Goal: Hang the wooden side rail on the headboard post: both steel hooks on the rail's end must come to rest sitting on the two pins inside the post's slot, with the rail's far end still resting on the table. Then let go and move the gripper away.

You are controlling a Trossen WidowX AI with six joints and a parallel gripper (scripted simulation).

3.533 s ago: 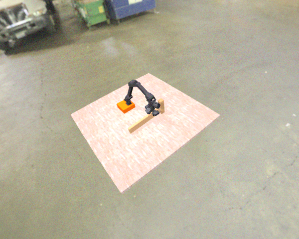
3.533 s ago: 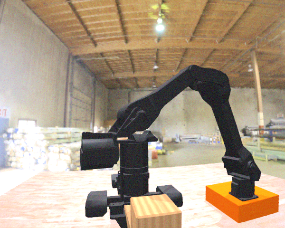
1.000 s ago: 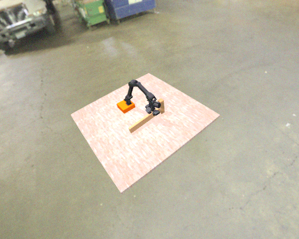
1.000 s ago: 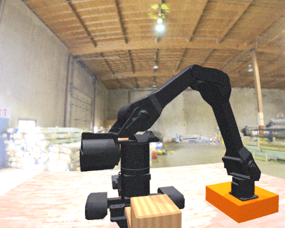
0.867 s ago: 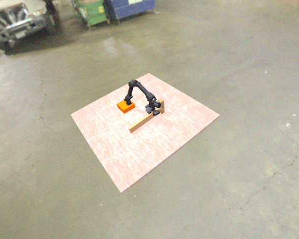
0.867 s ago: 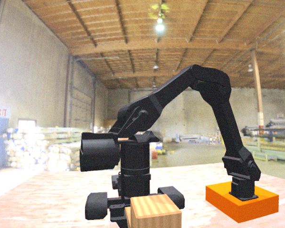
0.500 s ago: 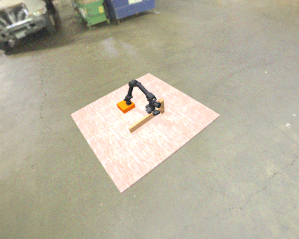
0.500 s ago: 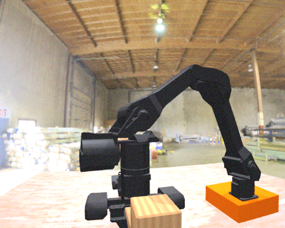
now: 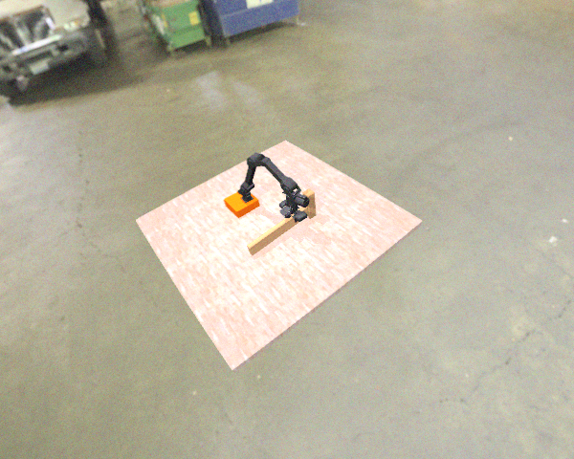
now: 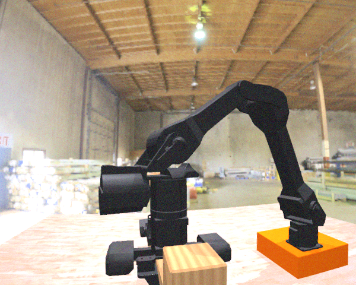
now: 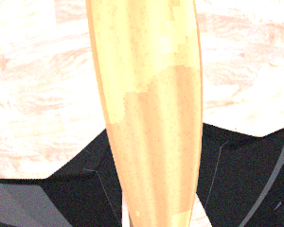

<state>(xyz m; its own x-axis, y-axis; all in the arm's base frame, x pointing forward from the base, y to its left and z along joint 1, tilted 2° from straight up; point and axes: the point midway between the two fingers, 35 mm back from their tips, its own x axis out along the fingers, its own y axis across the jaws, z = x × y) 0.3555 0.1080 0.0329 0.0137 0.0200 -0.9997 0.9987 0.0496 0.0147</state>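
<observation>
Right now the headboard post is 120 mm to the left of my gripper tip, 40 mm above it and 10 mm behind it.
</observation>
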